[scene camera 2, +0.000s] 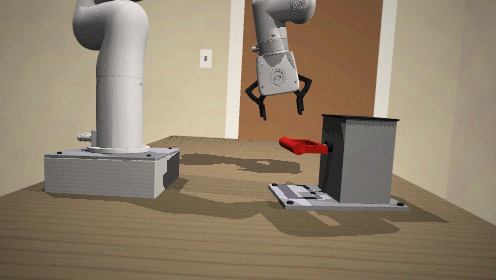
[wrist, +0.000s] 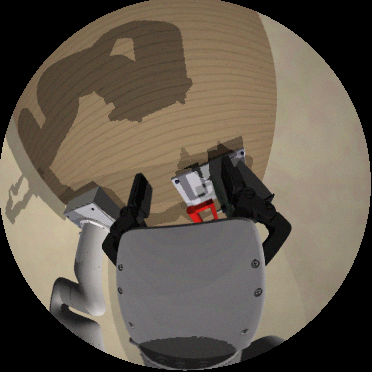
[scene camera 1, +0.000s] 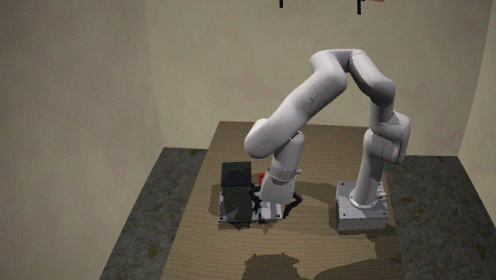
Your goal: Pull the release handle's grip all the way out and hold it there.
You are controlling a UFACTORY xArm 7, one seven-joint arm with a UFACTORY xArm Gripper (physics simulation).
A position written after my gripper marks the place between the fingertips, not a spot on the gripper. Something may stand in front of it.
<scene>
In view: my gripper (scene camera 2: 282, 116) and a metal base plate (wrist: 194, 185).
My gripper also shows in the wrist view (wrist: 182, 173) and in scene camera 1 (scene camera 1: 270, 214).
</scene>
